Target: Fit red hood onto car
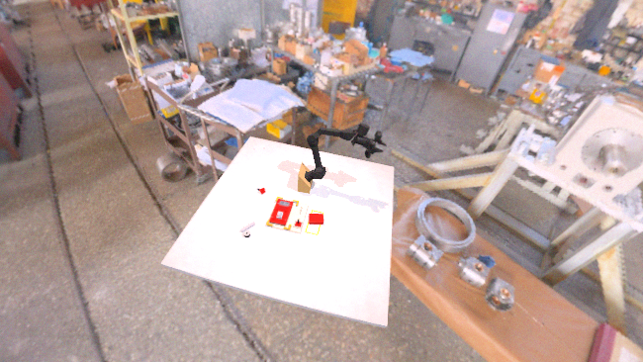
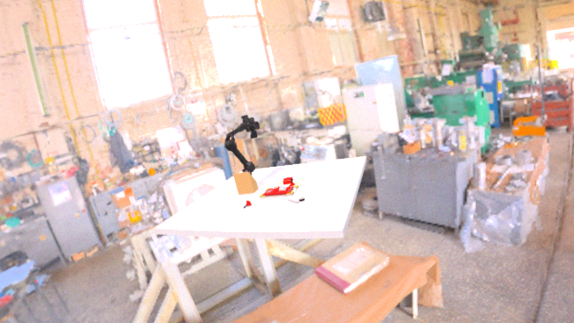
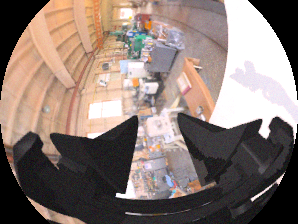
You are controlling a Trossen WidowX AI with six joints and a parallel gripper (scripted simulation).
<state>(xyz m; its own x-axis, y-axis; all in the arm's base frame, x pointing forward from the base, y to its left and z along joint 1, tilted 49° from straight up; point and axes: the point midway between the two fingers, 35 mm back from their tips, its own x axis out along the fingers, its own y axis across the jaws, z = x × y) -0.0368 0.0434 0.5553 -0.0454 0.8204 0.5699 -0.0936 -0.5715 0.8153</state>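
My gripper tip is 32 cm short of the red hood, 37 cm to the left of it and 41 cm above it. From my gripper tip the other things lie so: grey bar (47 cm ahead, 80 cm to the right, 42 cm below).
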